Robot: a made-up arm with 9 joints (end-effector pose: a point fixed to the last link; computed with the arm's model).
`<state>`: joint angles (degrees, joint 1 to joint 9).
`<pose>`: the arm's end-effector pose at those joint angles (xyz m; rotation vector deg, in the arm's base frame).
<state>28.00 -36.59 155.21 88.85 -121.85 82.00 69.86 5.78 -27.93</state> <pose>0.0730 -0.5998 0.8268 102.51 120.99 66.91</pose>
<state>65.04 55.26 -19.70 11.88 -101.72 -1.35 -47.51 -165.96 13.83</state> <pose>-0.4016 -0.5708 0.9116 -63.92 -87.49 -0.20</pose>
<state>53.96 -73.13 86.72 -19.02 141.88 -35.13 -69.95 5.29 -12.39</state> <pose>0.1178 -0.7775 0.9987 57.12 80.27 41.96</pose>
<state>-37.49 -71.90 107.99 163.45 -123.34 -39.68 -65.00 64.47 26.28</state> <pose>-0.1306 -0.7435 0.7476 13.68 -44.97 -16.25</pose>
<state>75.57 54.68 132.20 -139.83 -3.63 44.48 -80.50 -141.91 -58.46</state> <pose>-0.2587 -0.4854 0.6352 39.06 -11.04 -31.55</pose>
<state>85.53 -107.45 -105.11 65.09 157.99 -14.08 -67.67 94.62 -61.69</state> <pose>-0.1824 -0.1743 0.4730 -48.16 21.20 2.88</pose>
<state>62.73 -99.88 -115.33 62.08 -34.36 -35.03 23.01 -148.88 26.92</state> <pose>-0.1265 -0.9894 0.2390 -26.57 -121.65 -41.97</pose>
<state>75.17 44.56 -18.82 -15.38 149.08 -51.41 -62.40 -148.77 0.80</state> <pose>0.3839 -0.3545 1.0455 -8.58 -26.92 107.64</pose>
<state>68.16 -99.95 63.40 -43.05 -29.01 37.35 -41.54 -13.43 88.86</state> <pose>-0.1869 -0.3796 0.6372 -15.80 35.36 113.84</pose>
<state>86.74 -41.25 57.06 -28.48 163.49 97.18 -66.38 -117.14 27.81</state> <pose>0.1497 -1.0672 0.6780 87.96 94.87 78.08</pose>
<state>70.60 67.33 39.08 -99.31 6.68 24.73 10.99 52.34 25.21</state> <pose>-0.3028 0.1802 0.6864 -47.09 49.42 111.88</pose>
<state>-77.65 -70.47 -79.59 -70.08 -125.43 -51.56 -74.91 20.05 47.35</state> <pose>0.5385 -0.3507 0.1654 -80.25 7.62 -24.96</pose>
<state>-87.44 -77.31 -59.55 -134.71 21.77 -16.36 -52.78 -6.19 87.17</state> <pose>0.2334 -0.9855 0.4772 69.42 -72.75 44.84</pose>
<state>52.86 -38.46 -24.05 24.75 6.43 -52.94 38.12 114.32 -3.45</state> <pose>0.1058 -0.7391 1.0566 52.82 -33.50 80.98</pose>
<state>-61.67 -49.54 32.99 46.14 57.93 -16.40 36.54 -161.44 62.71</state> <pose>-0.3483 -0.5791 0.4760 60.06 55.59 -36.46</pose>
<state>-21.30 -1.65 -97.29 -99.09 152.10 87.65 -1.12 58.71 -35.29</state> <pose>-0.1799 -0.2878 -0.1498 -43.94 -147.53 70.02</pose>
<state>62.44 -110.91 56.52 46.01 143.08 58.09 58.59 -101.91 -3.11</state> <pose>0.0488 -0.4819 0.1410 50.88 -62.66 -51.83</pose>
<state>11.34 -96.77 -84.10 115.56 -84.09 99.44 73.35 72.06 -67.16</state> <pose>-0.3609 -0.6088 0.3884 -46.92 65.16 97.15</pose>
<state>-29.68 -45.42 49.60 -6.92 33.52 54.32 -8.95 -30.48 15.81</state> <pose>-0.3757 -0.3990 0.3711 -33.72 46.29 26.10</pose>
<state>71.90 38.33 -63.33 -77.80 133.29 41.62 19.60 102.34 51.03</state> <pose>-0.3816 -0.6327 0.9067 -32.69 -167.68 49.04</pose>
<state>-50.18 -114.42 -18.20 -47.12 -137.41 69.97 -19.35 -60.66 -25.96</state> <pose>0.3362 -0.2115 0.0878 -5.22 5.90 -81.19</pose>
